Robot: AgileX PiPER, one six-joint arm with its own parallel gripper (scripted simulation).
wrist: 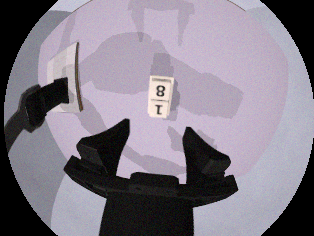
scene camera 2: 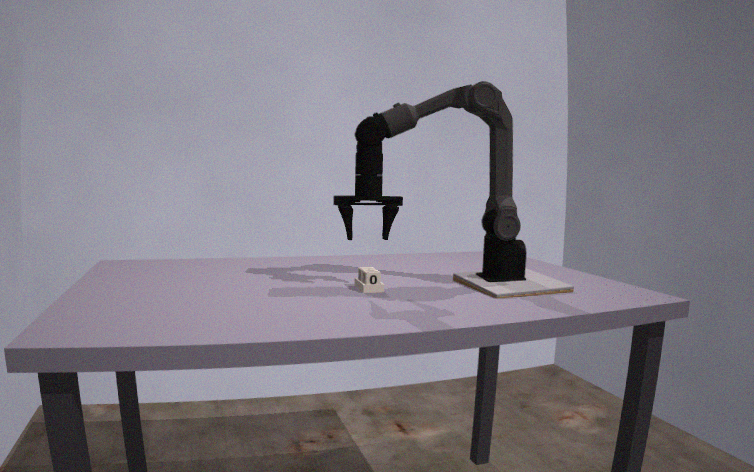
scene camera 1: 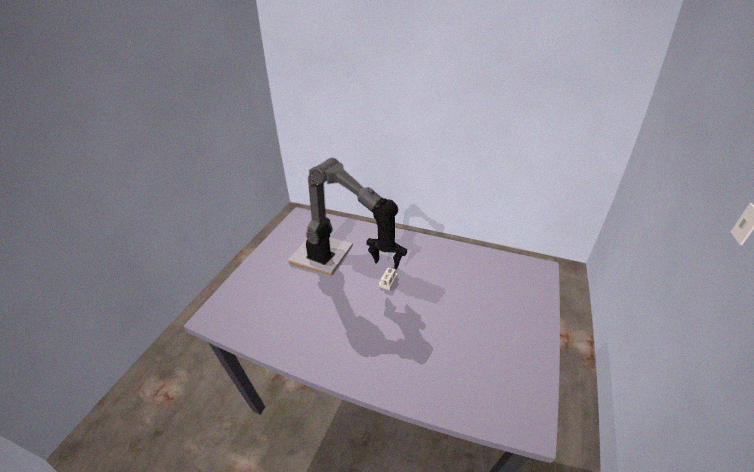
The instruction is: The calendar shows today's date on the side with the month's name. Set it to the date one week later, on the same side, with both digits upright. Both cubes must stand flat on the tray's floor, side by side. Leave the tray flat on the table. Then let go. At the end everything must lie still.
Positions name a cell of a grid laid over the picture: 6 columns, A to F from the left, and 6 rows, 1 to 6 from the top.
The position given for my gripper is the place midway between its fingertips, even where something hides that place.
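My gripper (scene camera 2: C4) is visible; the gripper (wrist: D4) is visible in the wrist view as well.
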